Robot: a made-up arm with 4 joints. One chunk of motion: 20 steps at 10 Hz.
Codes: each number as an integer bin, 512 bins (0 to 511) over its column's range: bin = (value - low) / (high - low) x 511, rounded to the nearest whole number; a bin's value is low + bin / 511 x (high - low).
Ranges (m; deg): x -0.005..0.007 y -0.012..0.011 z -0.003..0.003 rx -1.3..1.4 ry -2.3..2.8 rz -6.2..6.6
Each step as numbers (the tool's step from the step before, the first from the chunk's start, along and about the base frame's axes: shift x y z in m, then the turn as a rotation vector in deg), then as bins.
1 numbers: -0.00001 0.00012 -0.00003 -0.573 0.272 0.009
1 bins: 212 269 253 138 258 248
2 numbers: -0.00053 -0.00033 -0.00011 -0.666 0.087 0.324
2 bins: 190 259 246 120 239 260
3 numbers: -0.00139 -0.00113 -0.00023 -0.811 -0.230 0.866
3 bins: 154 242 236 93 207 282
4 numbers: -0.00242 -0.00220 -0.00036 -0.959 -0.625 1.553
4 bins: 110 218 225 65 168 310
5 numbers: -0.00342 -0.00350 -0.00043 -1.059 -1.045 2.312
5 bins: 67 189 219 46 126 340
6 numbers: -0.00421 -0.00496 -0.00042 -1.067 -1.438 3.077
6 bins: 34 156 220 44 86 370
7 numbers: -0.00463 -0.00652 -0.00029 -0.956 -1.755 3.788
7 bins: 16 122 231 65 55 399
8 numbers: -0.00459 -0.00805 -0.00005 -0.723 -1.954 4.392
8 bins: 17 88 251 109 35 423
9 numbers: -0.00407 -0.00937 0.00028 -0.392 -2.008 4.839
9 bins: 40 58 279 172 29 441
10 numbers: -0.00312 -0.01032 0.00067 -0.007 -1.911 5.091
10 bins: 80 37 313 245 39 451
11 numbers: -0.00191 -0.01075 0.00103 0.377 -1.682 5.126
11 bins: 132 28 343 317 62 452
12 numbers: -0.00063 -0.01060 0.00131 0.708 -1.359 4.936
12 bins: 186 31 367 380 94 445
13 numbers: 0.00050 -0.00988 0.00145 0.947 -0.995 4.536
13 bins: 234 47 379 425 131 429
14 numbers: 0.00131 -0.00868 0.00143 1.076 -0.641 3.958
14 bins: 269 74 377 450 166 406
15 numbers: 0.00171 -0.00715 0.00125 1.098 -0.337 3.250
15 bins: 286 108 362 454 197 377
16 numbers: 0.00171 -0.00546 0.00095 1.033 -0.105 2.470
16 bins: 286 145 336 442 220 346
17 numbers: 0.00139 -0.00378 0.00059 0.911 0.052 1.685
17 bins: 272 183 306 418 236 315
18 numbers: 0.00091 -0.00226 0.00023 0.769 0.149 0.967
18 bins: 252 216 275 392 245 286
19 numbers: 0.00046 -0.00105 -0.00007 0.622 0.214 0.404
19 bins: 233 243 250 364 252 264
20 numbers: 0.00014 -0.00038 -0.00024 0.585 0.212 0.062
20 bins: 219 258 235 357 252 250
